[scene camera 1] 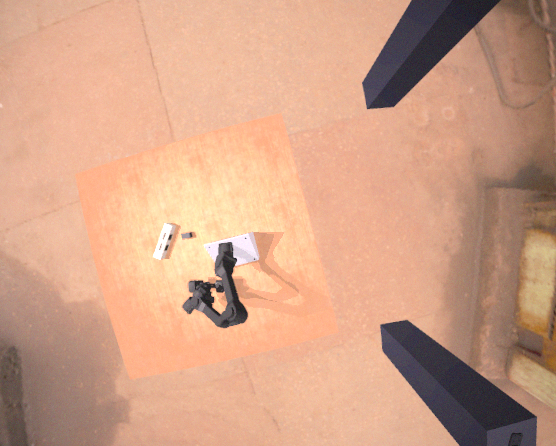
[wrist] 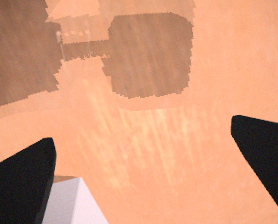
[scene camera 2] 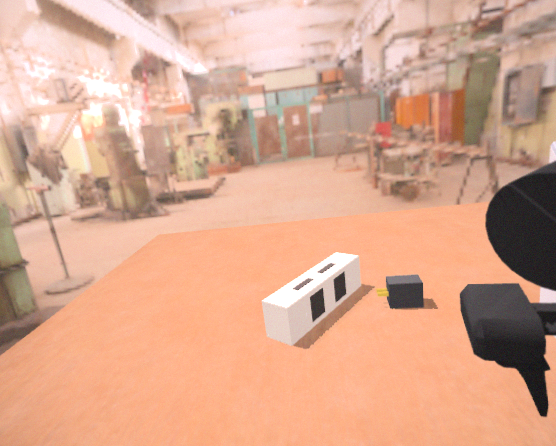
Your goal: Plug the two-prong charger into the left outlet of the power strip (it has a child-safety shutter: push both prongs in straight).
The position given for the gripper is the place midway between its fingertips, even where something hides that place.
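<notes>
Wrist view: the gripper (wrist: 145, 135) is open and holds nothing; the black charger is out of frame in the wrist view. Scene camera 2: the black charger (scene camera 2: 403, 291) is visible.
</notes>
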